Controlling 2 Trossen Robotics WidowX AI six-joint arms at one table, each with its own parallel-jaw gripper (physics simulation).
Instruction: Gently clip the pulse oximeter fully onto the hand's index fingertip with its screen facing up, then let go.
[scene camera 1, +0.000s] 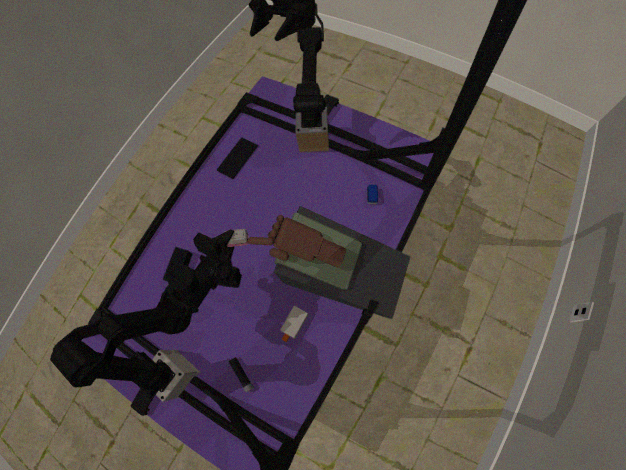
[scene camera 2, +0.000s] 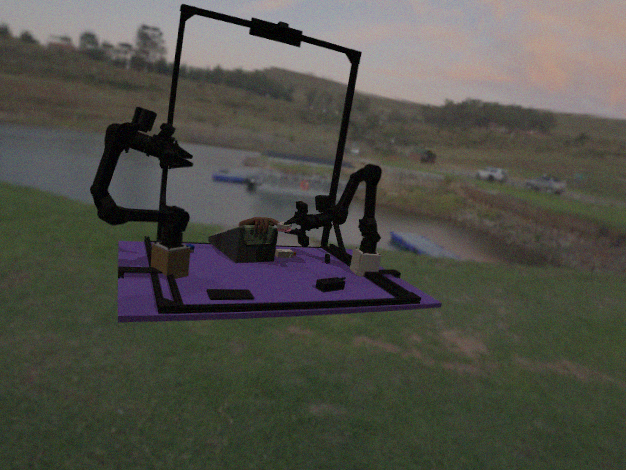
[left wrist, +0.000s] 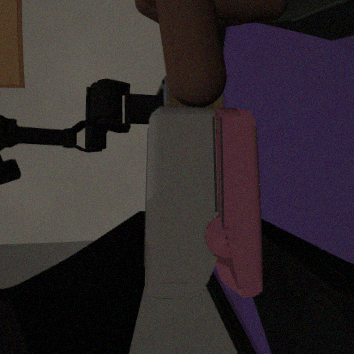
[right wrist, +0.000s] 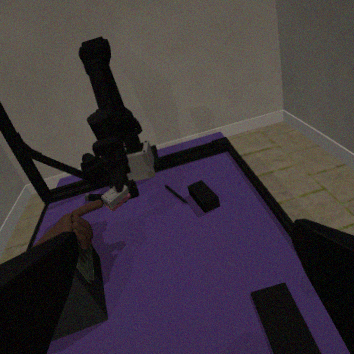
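Pixels of known places: left gripper, between the fingertips: (scene camera 1: 234, 234) (scene camera 2: 284, 228) (left wrist: 194, 223) (right wrist: 121, 196); right gripper, between the fingertips: (scene camera 1: 262, 37) (scene camera 2: 192, 161) (right wrist: 186, 236); left arm's base, origin of its link: (scene camera 1: 160, 375) (scene camera 2: 367, 251) (right wrist: 134, 148); right arm's base, origin of its link: (scene camera 1: 311, 119) (scene camera 2: 171, 244).
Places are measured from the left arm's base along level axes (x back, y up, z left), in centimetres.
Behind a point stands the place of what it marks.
The pulse oximeter (scene camera 1: 238, 238) {x -42.0, y 10.5, z 1.9 cm} (left wrist: 182, 200) {x -40.9, y 9.7, z 2.4 cm} (right wrist: 114, 197) {x -43.9, y 9.8, z 3.6 cm} (scene camera 2: 284, 228) {x -42.4, y 8.6, z 5.1 cm} is a white clip with a pink lower jaw. My left gripper (scene camera 1: 228, 241) {x -42.3, y 8.5, z 4.5 cm} (scene camera 2: 293, 228) {x -42.3, y 8.5, z 4.5 cm} is shut on it and holds it level at the tip of the brown hand's (scene camera 1: 302, 240) {x -51.2, y 8.1, z -10.7 cm} (right wrist: 75, 225) {x -50.9, y 10.0, z -3.2 cm} outstretched index finger (scene camera 1: 260, 241) (left wrist: 191, 53) (right wrist: 88, 208). In the left wrist view the fingertip meets the clip's front end; how far in it sits is hidden. My right gripper (scene camera 1: 274, 19) (scene camera 2: 178, 158) is open and empty, raised high over its base at the far end of the table.
The hand rests on a green cushion (scene camera 1: 339, 275) {x -50.6, y 0.4, z -22.2 cm} atop a grey wedge (scene camera 1: 381, 280) {x -57.1, y -5.5, z -31.8 cm}. On the purple mat lie a blue block (scene camera 1: 373, 193) {x -78.8, y -7.3, z -15.1 cm}, a white card (scene camera 1: 293, 323) {x -33.4, y -7.7, z -18.8 cm}, a black cylinder (scene camera 1: 241, 374) {x -13.1, y -8.1, z -15.7 cm}, a flat black rectangle (scene camera 1: 237, 158) {x -65.3, y -9.7, z 30.7 cm}, and a black box (right wrist: 204, 195) {x -27.4, y -7.1, z 21.7 cm}.
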